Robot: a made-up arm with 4 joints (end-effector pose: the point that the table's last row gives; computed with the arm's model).
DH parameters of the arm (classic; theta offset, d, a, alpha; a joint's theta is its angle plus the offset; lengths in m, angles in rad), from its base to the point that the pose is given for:
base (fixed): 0 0.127 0 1.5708
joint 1: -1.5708 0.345 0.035 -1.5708
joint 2: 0 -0.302 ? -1.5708
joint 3: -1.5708 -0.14 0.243 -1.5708
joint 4: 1.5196 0 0.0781 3.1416
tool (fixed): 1.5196 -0.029 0 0
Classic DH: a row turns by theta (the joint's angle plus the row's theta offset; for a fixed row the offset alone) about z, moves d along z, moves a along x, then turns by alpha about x.
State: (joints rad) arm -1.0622 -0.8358 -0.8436 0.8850
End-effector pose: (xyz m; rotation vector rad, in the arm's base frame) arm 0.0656 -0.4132 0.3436 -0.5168 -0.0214 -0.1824
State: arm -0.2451 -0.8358 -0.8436 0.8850
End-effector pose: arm -0.1130 -0.4132 0.3231 -0.4135 -0.8175 -0.3836
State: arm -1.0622 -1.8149 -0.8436 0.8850
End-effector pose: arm 0.0387 -0.2189 0.3286 -0.9368 -0.2861 0.6758
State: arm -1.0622 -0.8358 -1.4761 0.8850
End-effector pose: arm 0.0544 -0.3668 0.4500 -0.0576 -0.4465 -0.0662
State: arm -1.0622 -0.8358 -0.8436 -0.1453
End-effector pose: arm 0.1369 -0.3889 0.3277 -0.4733 0.2426 0.8244
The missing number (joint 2, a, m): 0.037
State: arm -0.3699 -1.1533 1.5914 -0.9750
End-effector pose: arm -0.3183 -0.7346 0.2393 -0.1612 1.9447 -0.1361
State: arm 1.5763 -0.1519 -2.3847 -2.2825
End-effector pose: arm -0.1628 -0.4013 -0.3737 2.4153 0.8910 0.9786
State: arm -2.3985 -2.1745 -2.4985 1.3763
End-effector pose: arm 0.3398 -0.1835 0.3757 1.1965 0.9172 0.3142
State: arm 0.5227 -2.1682 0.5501 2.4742
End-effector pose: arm -0.1948 -0.4332 0.1569 0.6857 1.9253 1.5866
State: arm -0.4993 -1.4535 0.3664 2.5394
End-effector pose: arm -0.1012 -0.4873 0.2127 -1.3551 -1.4758 -1.7344
